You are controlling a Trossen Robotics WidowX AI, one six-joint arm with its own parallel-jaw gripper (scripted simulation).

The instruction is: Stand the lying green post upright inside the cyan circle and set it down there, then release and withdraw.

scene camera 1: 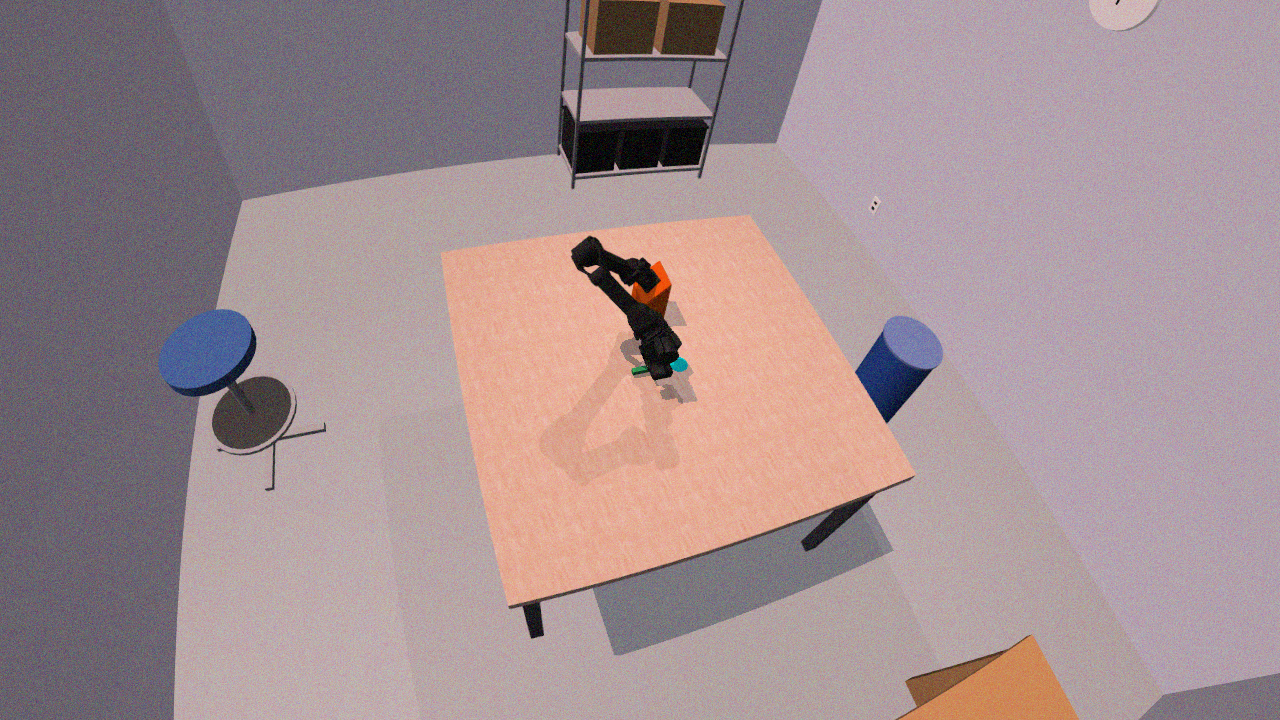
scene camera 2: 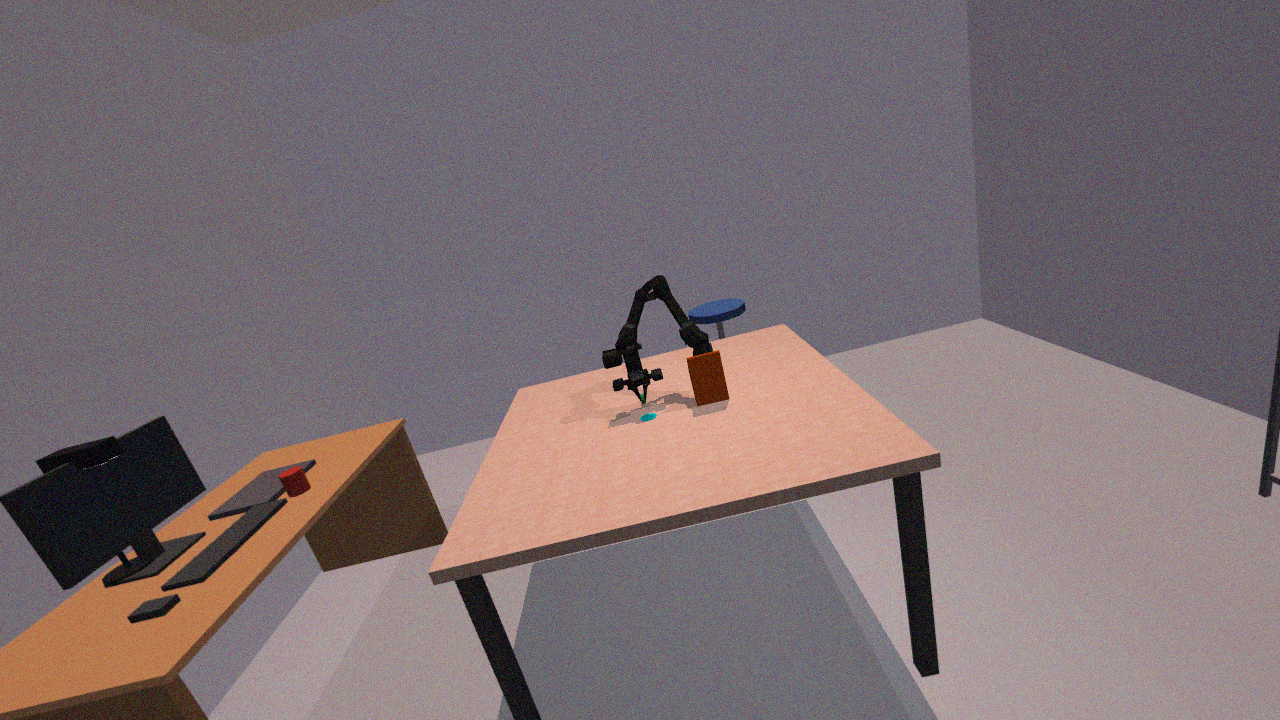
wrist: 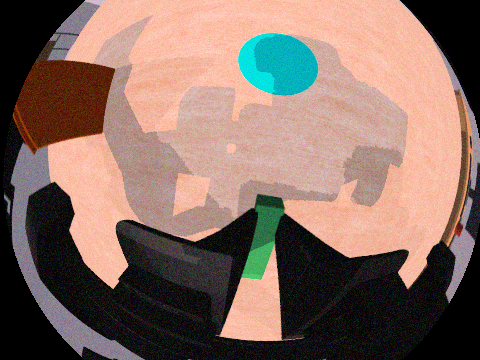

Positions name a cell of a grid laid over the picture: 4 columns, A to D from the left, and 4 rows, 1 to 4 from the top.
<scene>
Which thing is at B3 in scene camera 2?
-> The gripper.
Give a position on a cyan circle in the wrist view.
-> C1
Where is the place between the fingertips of the gripper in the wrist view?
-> C3
</scene>
